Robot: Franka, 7 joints.
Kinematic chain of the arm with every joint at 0, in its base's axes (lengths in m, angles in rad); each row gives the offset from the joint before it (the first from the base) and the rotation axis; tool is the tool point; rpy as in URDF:
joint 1: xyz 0 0 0.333 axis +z
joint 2: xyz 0 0 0 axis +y
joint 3: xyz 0 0 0.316 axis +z
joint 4: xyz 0.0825 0 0 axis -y
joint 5: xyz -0.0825 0 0.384 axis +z
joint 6: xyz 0 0 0 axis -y
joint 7: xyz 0.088 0 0 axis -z
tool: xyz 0 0 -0.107 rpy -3.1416 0 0
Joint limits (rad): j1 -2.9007..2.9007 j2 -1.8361..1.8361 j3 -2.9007..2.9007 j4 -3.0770..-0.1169 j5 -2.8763..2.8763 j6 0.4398..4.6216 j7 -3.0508..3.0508
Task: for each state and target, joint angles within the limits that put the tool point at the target. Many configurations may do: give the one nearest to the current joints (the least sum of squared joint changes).
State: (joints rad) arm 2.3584 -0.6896 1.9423 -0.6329 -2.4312 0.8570 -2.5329
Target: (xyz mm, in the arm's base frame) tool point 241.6 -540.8 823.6
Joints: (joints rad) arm 2.3518 -0.8500 1.9878 -0.6966 -2.4576 0.9573 -2.5329
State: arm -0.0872 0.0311 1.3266 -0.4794 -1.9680 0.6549 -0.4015
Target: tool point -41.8 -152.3 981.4
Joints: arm 0.6942 -0.2844 0.9179 -0.1169 -2.2175 0.4542 -0.4015
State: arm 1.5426 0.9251 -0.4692 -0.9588 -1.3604 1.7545 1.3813
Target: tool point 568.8 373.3 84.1
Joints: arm 1.1490 1.2523 -0.5563 -1.3712 -1.2850 1.6964 1.3813
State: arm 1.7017 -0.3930 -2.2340 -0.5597 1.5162 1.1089 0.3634
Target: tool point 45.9 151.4 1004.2
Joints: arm 1.8916 0.0389 -2.0707 -0.1169 1.6515 0.6437 0.3634
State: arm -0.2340 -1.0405 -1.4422 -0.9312 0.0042 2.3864 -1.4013
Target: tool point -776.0 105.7 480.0
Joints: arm -0.8402 -1.2534 -1.6615 -1.0538 -0.0109 2.1925 -1.4013
